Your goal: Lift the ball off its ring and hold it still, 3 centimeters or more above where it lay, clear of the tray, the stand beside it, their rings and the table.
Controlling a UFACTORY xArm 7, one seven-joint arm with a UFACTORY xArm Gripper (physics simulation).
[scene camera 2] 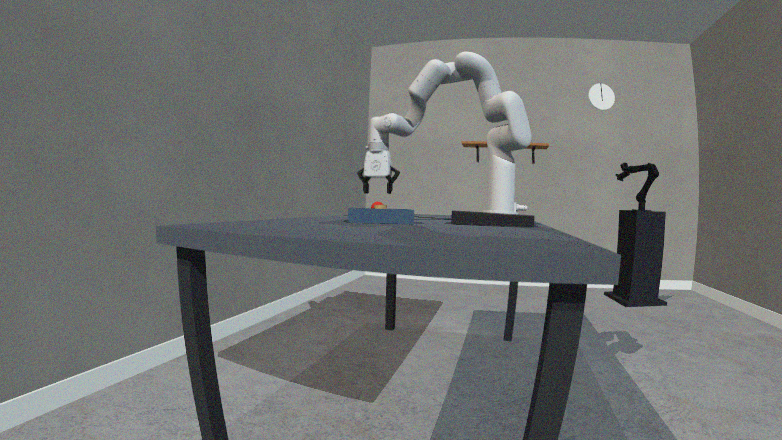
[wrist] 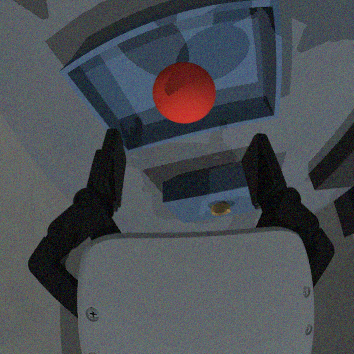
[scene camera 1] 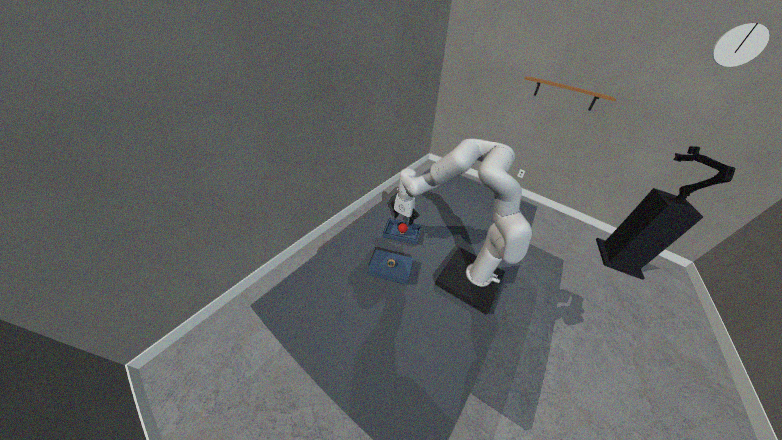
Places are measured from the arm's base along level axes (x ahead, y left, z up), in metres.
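Pixels of known places: gripper, fingertip midpoint: (scene camera 2: 377, 193) (wrist: 187, 143) (scene camera 1: 403, 220); arm's base, origin of the base link: (scene camera 2: 500, 214) (scene camera 1: 478, 275).
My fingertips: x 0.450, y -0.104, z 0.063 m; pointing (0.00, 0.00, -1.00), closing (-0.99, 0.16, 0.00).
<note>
For each thing: its middle in the pictures, then the offset to it from my fingertips. "spot": a spot on its surface instead.
- red ball, body centre: (wrist: 183, 92) (scene camera 1: 402, 228) dx -0.002, dy -0.003, dz -0.058 m
- open blue tray, body centre: (wrist: 181, 79) (scene camera 1: 402, 231) dx -0.002, dy -0.003, dz -0.082 m
- empty brass ring, surface spot: (wrist: 220, 208) (scene camera 1: 392, 259) spot: dx -0.054, dy +0.229, dz -0.043 m
The red ball (scene camera 1: 402, 227) (scene camera 2: 377, 205) (wrist: 184, 93) rests in the open blue tray (scene camera 1: 399, 239) (wrist: 200, 132); its own ring is mostly hidden under it. The blue stand (scene camera 1: 401, 269) (scene camera 2: 381, 216) (wrist: 192, 208) is beside the tray, with an empty brass ring (scene camera 1: 391, 263) (scene camera 2: 381, 206) (wrist: 220, 208) on top. My gripper (scene camera 1: 403, 220) (scene camera 2: 377, 191) (wrist: 187, 143) is open and empty, pointing down above the ball. In scene camera 2 its fingertips are a little higher than the ball. In the wrist view the ball shows beyond the fingertips, centred between them sideways.
The tray and stand are on the grey table (scene camera 1: 328, 306) (scene camera 2: 382, 257). The arm's dark base plate (scene camera 1: 451, 276) (scene camera 2: 492, 218) is to their right in the scene views. A black pedestal (scene camera 1: 650, 232) (scene camera 2: 639, 257) with a small black arm stands away from the table.
</note>
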